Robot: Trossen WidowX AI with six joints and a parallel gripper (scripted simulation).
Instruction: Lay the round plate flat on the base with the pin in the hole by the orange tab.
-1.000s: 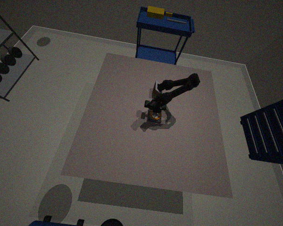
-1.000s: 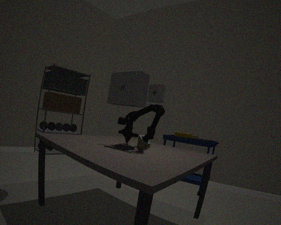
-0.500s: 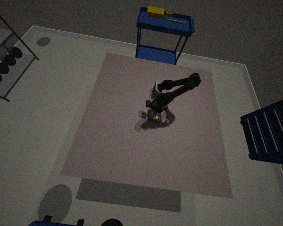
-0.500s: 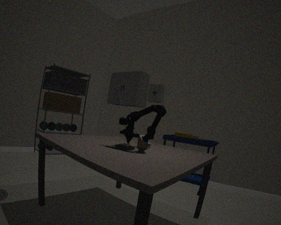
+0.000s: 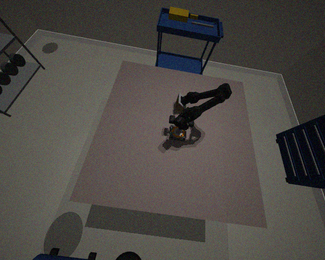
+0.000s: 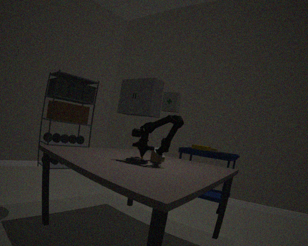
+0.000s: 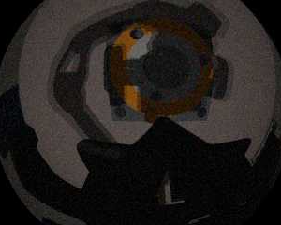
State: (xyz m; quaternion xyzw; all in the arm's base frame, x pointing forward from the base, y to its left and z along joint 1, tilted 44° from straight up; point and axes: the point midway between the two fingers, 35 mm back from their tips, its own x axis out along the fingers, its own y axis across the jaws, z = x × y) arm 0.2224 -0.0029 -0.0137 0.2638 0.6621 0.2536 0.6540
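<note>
Now: gripper tip 5 cm short of the square base and 2 cm above it.
</note>
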